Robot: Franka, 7 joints.
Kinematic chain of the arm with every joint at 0, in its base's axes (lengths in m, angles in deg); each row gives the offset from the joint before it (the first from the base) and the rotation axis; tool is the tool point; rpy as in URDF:
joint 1: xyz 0 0 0.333 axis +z
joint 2: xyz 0 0 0 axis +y
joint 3: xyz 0 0 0.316 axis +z
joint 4: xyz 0.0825 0 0 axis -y
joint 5: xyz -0.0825 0 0.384 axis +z
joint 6: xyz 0 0 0 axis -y
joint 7: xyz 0.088 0 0 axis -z
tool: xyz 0 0 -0.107 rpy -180 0 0
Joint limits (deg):
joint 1: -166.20..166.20
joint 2: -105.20..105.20
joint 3: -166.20..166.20
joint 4: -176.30..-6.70
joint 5: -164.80..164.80
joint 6: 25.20..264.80
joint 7: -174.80..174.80
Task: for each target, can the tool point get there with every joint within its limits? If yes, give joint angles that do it. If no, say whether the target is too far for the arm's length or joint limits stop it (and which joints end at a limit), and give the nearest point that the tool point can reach.
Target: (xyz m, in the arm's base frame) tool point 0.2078 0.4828 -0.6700
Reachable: no: too far | nearest point 0.1702 0.3954 -0.3400 | short by 0.343 m
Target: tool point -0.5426 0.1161 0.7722
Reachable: yes | joints 88.14 -20.93 69.71 -100.06 33.81 175.39 35.54
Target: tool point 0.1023 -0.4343 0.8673
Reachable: yes | joints -57.86 -20.98 -12.24 -92.43 -30.68 126.62 -98.93
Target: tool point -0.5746 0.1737 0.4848
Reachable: yes | joints -84.04 -12.60 -102.63 -115.27 69.86 172.07 -120.68
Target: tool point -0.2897 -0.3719 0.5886
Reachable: yes | joints 138.35 5.56 102.57 -92.57 -20.48 53.54 127.16
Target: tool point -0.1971 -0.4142 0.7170
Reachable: yes | joints -132.84 -25.36 8.07 -116.06 -97.30 165.14 17.90
